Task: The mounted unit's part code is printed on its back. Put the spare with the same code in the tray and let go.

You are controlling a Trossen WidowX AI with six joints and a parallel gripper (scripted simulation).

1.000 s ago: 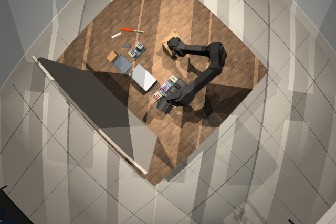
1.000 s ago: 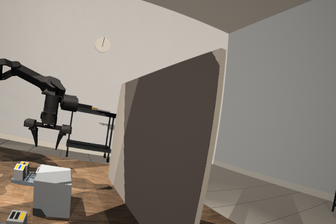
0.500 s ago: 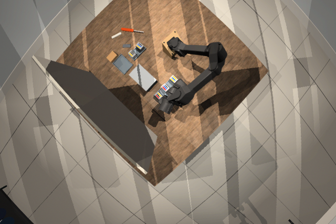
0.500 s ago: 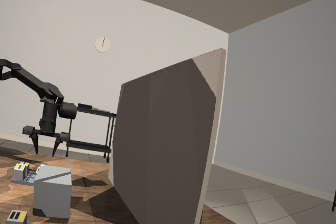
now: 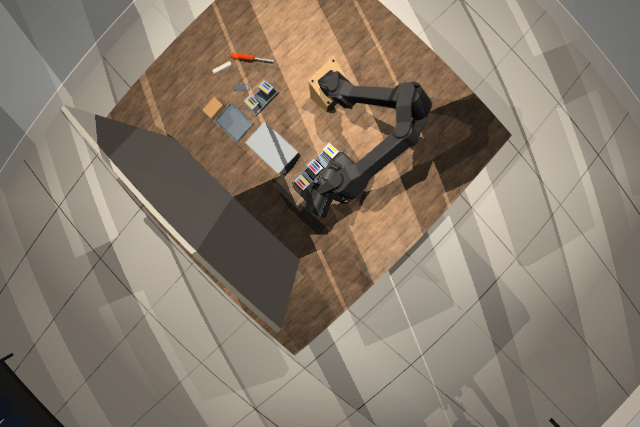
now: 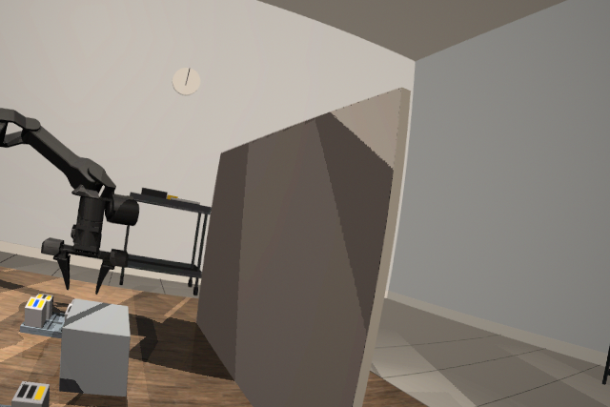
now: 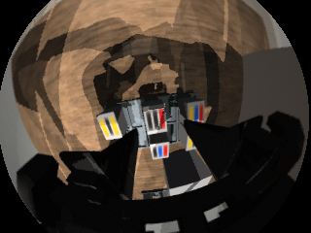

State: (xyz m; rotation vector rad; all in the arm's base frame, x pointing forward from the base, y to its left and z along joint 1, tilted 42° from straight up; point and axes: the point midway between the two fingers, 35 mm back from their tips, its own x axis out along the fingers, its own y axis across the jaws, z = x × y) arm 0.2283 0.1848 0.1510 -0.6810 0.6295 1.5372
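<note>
My gripper tip is 40 mm above the spare. Also, from my gripper tip: tall grey panel: 310 mm ahead, 190 mm to the right, 150 mm above; then blue-grey tray: 410 mm to the right, 110 mm ahead, 70 mm below; then grey box: 200 mm to the right, 60 mm ahead, 30 mm below.
</note>
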